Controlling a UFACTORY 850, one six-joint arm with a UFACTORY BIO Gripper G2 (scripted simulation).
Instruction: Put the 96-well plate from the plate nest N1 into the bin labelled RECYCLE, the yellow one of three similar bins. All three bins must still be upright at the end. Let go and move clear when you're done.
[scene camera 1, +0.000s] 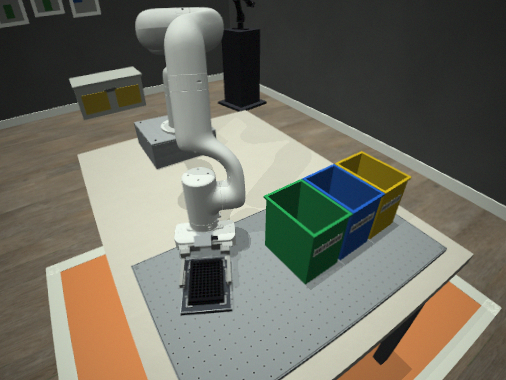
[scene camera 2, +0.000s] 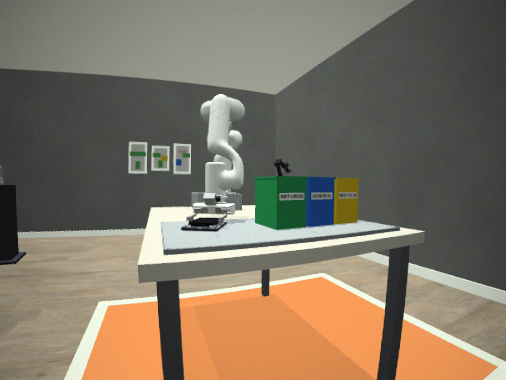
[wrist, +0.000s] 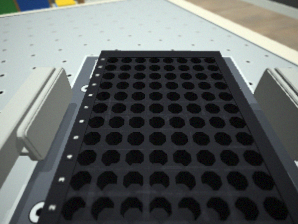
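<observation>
A black 96-well plate (scene camera 1: 203, 272) is visible; the plate (wrist: 156, 129) is visible here too. A green bin (scene camera 1: 285, 236) is present, and the green bin (scene camera 2: 280, 201) appears here as well; the green bin is out of frame in the wrist view. A blue bin (scene camera 1: 352, 193) is visible, likewise the blue bin (scene camera 2: 320, 190); in the wrist view the blue bin is out of frame. A yellow recycle bin (scene camera 1: 380, 175) is visible.
</observation>
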